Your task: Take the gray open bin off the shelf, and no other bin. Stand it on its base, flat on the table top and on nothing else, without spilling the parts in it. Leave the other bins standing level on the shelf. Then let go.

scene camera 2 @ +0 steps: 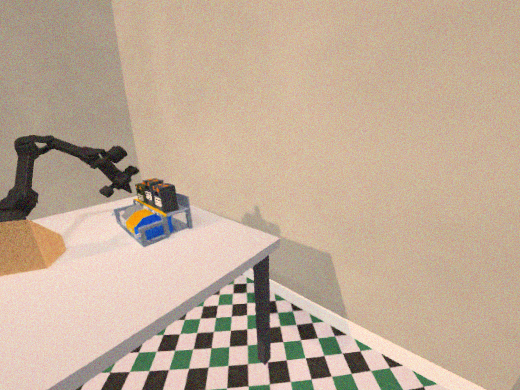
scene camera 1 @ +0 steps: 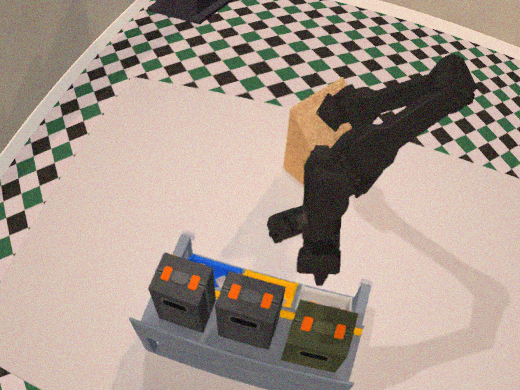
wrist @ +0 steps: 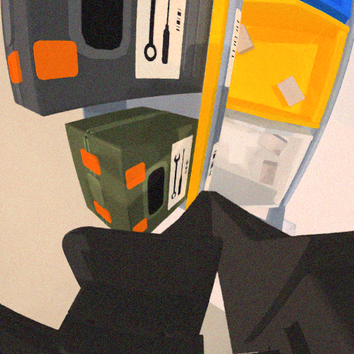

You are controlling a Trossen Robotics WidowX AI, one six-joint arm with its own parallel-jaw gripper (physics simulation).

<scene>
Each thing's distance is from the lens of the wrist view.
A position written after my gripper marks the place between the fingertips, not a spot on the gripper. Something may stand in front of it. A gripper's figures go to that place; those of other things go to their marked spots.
my gripper (wrist: 206,197): 0.10 m
yellow bin (wrist: 305,46): 0.25 m
gray open bin (wrist: 237,166): 0.27 m
</scene>
